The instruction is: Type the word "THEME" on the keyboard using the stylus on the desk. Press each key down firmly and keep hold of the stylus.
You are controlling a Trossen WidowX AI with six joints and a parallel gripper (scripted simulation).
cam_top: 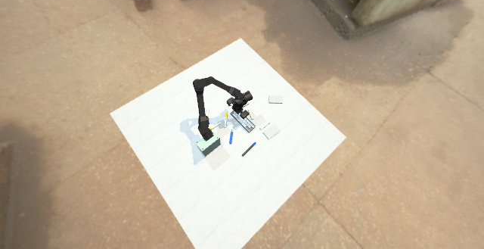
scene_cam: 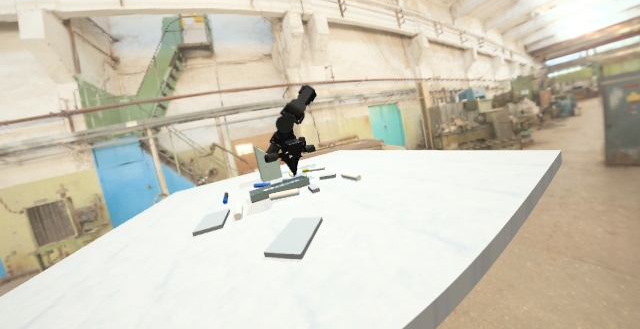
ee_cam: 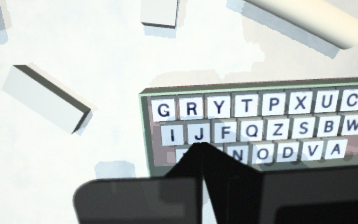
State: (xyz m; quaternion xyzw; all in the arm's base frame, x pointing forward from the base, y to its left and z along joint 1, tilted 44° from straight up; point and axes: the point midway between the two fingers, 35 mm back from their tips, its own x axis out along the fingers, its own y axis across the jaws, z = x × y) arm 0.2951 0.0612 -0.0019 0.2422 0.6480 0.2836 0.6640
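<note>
The blue stylus lies 13 cm behind my gripper tip, 10 cm to the right of it and 3 cm below it. The rest, counted from my gripper tip: grey block (2 cm ahead, 12 cm to the left, 4 cm below).
</note>
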